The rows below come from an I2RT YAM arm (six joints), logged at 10 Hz.
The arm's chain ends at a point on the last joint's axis. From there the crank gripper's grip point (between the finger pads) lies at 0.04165 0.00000 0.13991 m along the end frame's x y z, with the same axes.
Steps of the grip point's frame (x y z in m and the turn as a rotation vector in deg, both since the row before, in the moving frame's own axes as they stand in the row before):
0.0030, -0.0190, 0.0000, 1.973, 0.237, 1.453
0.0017, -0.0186, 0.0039, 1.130, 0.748, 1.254
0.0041, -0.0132, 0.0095, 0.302, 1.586, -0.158
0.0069, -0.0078, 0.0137, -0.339, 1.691, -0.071
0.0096, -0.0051, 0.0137, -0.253, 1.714, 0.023
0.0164, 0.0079, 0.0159, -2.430, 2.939, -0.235
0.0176, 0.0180, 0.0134, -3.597, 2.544, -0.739
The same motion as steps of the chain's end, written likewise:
0.0024, -0.0152, 0.0002, 1.973, 0.237, 1.453
-0.0001, -0.0168, 0.0045, 1.130, 0.748, 1.254
0.0002, -0.0123, 0.0107, 0.302, 1.586, -0.158
0.0028, -0.0086, 0.0150, -0.339, 1.691, -0.071
0.0054, -0.0057, 0.0150, -0.253, 1.714, 0.023
0.0093, 0.0022, 0.0183, -2.430, 2.939, -0.235
0.0114, 0.0099, 0.0156, -3.597, 2.544, -0.739

